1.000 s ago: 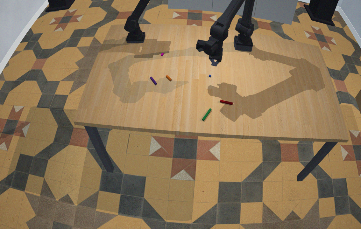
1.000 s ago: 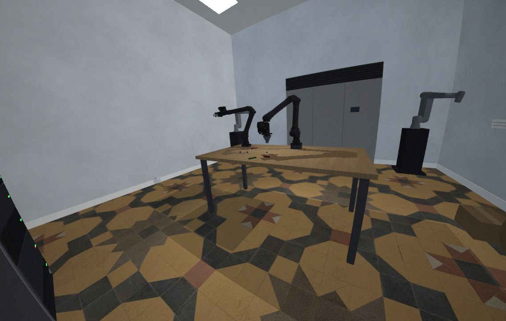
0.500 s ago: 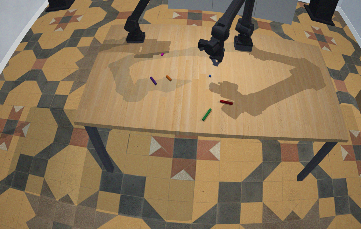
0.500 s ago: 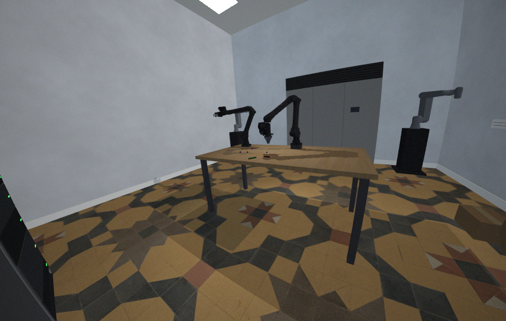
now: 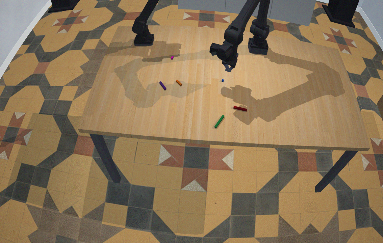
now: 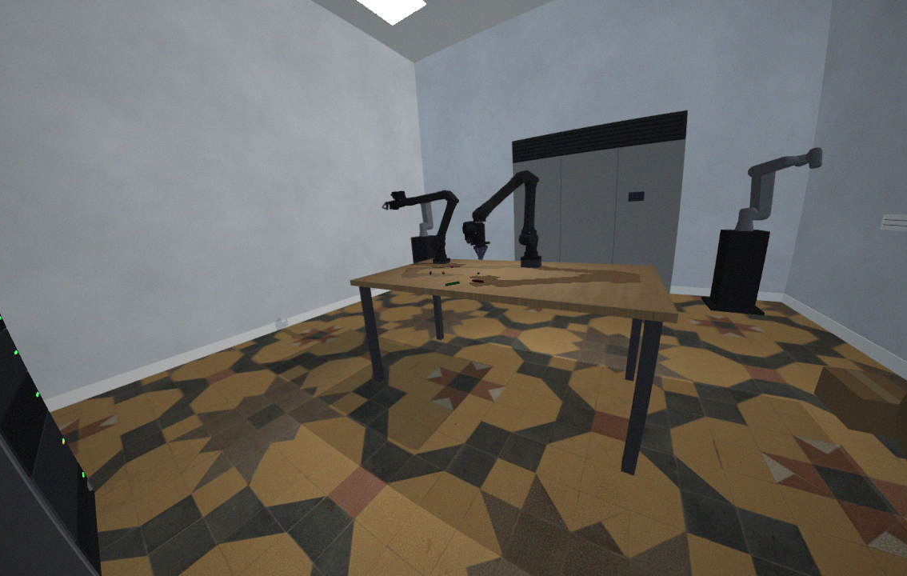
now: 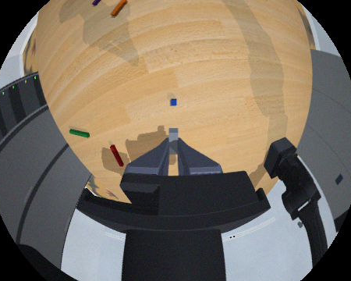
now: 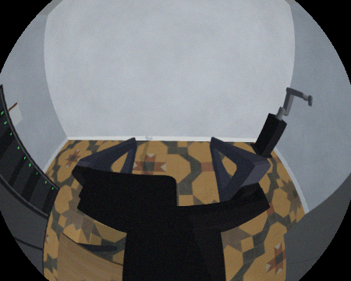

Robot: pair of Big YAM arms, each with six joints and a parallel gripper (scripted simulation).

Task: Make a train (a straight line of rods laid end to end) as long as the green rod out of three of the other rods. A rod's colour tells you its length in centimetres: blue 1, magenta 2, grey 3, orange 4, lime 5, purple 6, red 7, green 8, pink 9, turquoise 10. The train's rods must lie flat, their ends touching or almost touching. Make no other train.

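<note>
Now: left hand 1 cm past the blue rod, 2 cm to the left of it and 9 cm above it. From my left hand the other things lie so: green rod (26 cm ahead, 4 cm to the right, 9 cm below); then grey rod (right at my left hand); then red rod (18 cm ahead, 7 cm to the left, 9 cm below).
</note>
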